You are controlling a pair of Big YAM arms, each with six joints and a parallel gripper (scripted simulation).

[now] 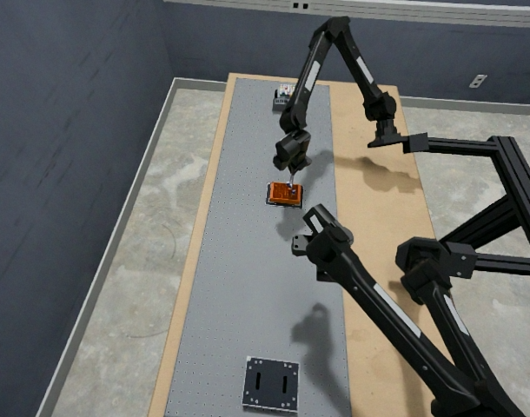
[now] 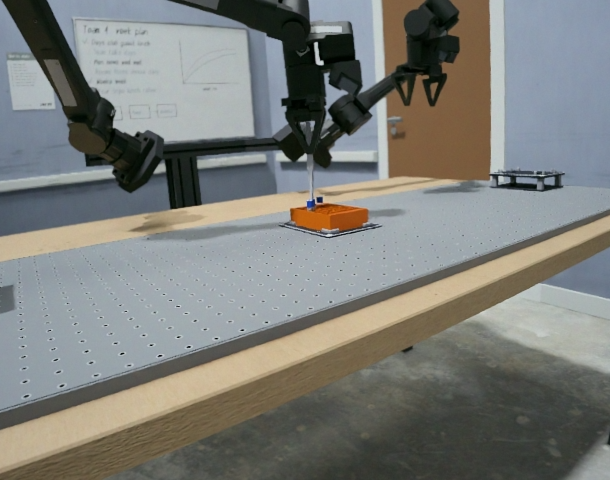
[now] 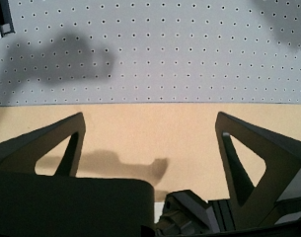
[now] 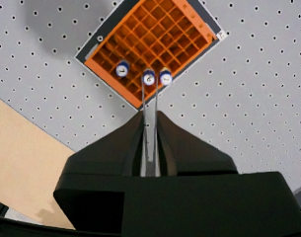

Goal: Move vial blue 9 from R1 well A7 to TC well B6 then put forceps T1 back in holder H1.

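The orange tube carrier is 20 mm ahead of my right hand, 20 mm to the left of it and 120 mm below it. Also, from my right hand: grey holder H1: 10 mm ahead, 540 mm to the right, 130 mm below.
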